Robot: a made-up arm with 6 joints.
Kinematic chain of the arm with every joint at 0, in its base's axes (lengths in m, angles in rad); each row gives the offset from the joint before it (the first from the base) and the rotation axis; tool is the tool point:
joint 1: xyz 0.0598 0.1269 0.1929 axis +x
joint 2: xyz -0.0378 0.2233 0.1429 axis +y
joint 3: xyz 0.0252 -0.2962 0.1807 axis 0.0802 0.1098 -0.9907
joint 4: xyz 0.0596 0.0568 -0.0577 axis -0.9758 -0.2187 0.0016
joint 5: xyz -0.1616 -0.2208 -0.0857 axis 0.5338 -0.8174 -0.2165
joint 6: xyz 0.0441 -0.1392 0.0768 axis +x
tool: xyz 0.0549 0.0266 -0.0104
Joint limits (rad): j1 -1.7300..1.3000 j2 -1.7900..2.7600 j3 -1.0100..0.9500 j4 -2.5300..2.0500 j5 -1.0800..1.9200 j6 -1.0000..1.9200
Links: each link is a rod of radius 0.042 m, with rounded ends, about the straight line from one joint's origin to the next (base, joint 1, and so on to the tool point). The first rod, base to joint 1, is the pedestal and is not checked.
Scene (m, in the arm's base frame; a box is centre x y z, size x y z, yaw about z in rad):
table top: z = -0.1
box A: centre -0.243 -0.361 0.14 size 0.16 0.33 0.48 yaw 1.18
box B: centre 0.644 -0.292 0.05 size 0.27 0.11 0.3 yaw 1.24
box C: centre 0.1 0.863 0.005 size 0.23 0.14 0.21 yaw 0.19
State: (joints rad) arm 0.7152 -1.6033 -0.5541 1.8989 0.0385 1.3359
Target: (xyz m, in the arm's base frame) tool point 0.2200 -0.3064 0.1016
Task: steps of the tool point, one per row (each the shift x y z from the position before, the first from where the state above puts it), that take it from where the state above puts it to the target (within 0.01 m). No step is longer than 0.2 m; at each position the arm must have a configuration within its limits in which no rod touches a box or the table.
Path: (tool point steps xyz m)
1: -0.0293 -0.0755 0.1019
2: 0.0088 -0.0367 0.1272
3: 0.0454 0.0104 0.1306
4: 0.0774 0.0547 0.1109
5: 0.1022 0.0863 0.0727
6: 0.0590 -0.1515 0.0125
7: 0.0645 -0.1450 -0.0371
8: 0.0678 -0.1211 -0.0810
9: 0.0680 -0.0833 -0.1125
10: 0.0654 -0.0378 -0.1273
11: 0.0340 -0.0022 -0.0863
12: 0.0252 0.0158 -0.0923
13: 0.0155 0.0370 -0.0926

